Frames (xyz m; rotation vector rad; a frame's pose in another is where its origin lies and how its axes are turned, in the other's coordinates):
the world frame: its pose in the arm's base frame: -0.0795 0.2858 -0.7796 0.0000 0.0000 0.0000
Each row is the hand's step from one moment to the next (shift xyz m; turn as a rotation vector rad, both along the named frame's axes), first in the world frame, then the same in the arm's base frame.
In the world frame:
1: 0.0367 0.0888 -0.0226 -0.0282 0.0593 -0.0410
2: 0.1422 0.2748 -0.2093 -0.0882 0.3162 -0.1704
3: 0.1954 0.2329 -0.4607 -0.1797 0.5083 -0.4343
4: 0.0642 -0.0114 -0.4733 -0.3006 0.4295 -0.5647
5: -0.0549 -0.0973 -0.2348 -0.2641 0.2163 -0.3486
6: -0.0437 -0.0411 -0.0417 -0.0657 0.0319 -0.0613
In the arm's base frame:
1: 0.0367 0.0888 -0.0226 -0.0282 0.0593 -0.0410
2: 0.1422 0.2748 -0.2093 -0.0882 0.3162 -0.1704
3: 0.1954 0.2329 -0.4607 -0.1797 0.5083 -0.4343
4: 0.0642 -0.0114 -0.4733 -0.3006 0.4295 -0.5647
5: -0.0549 -0.0973 -0.2348 -0.2641 0.2163 -0.3486
6: -0.0437 -0.0411 -0.0417 -0.0657 0.0319 -0.0613

